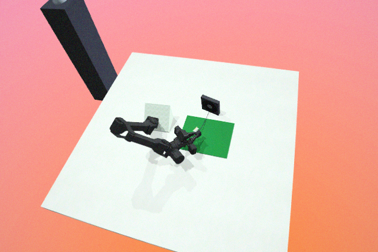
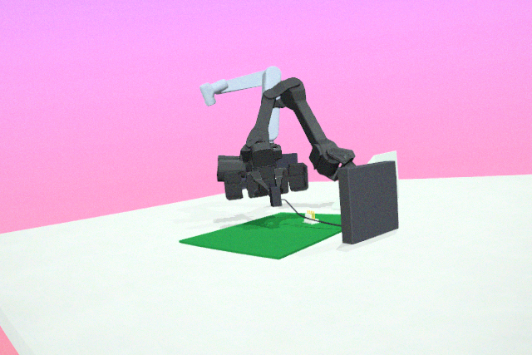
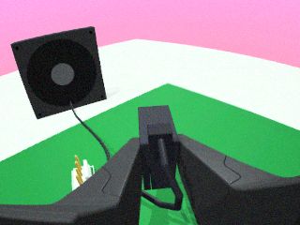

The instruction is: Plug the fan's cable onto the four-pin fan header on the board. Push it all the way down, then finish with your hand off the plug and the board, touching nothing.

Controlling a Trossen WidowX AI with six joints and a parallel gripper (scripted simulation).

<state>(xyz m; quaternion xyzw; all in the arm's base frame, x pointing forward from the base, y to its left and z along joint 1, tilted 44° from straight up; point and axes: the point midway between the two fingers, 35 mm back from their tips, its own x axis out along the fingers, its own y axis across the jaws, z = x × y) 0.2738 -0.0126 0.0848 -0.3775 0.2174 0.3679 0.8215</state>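
The green board lies 4 cm ahead of my gripper tip, 4 cm to the left of it and 8 cm below it. Also, from my gripper tip: white four-pin fan header 3 cm behind, 6 cm to the left, 7 cm below; then fan 2 cm ahead, 22 cm to the left, 1 cm below; then dark fan plug 1 cm below.
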